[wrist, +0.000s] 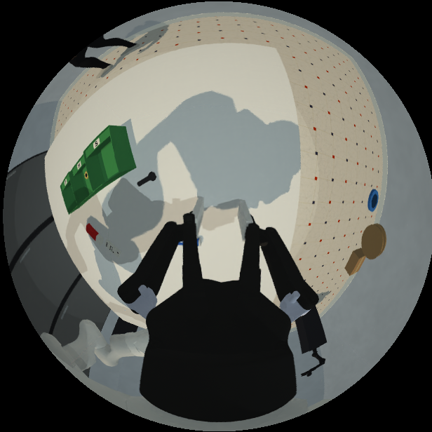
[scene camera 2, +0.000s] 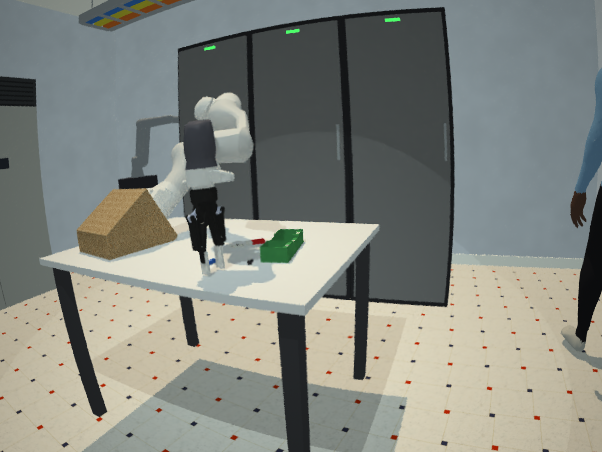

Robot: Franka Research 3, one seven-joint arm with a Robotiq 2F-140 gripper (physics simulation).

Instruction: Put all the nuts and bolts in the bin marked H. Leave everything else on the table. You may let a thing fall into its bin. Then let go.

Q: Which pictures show my gripper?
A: The wrist view and scene camera 2: all of them.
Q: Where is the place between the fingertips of my gripper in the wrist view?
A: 220, 206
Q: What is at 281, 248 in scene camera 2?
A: A green three-part bin.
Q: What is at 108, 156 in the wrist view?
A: A green three-part bin.
